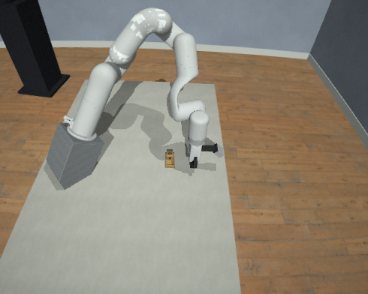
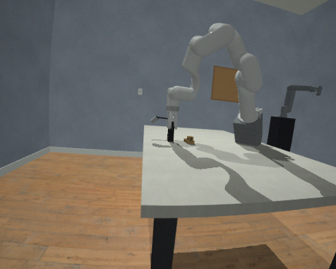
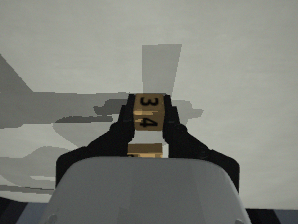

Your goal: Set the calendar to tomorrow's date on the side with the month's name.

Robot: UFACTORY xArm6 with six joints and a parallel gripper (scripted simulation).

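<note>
Now: hand 1 cm above the wooden digit cube. Round my hand: wooden calendar tray: 11 cm behind, 1 cm to the right, 1 cm below.
</note>
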